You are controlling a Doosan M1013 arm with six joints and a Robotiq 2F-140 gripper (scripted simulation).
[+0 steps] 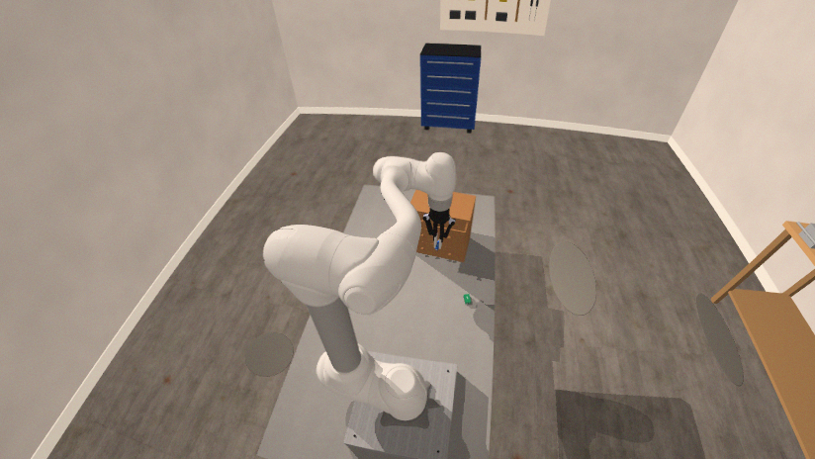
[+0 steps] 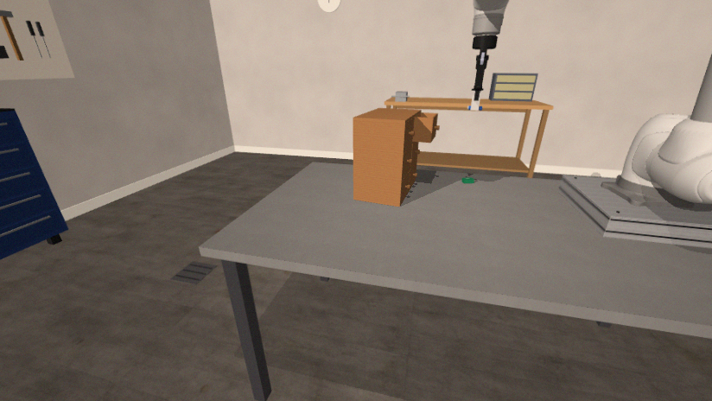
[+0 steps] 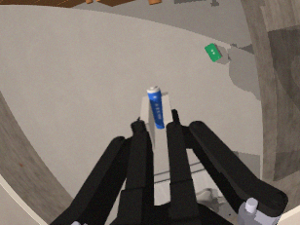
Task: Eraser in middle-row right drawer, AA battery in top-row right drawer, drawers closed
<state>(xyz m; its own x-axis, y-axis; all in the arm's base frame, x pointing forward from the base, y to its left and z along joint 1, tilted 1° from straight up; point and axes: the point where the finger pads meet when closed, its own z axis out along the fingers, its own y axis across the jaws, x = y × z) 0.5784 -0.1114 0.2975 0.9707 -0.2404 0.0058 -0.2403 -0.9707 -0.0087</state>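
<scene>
Now: the blue AA battery 3 cm below my hand.
</scene>
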